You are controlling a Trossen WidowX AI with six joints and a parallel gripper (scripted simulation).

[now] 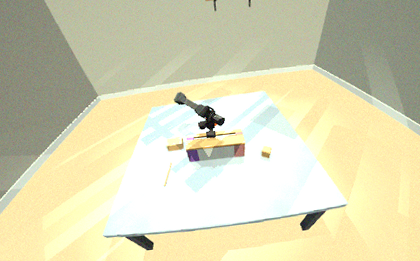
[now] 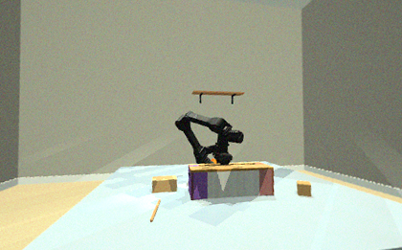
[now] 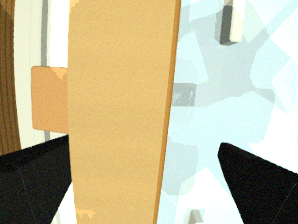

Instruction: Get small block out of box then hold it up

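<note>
Right now my gripper tip is 50 mm short of the tan block and 30 mm to the left of it. Also, from my gripper tip: box (40 mm ahead, 20 mm to the left, 20 mm below); thin yellow stick (330 mm to the right, 190 mm ahead, 80 mm below).
</note>
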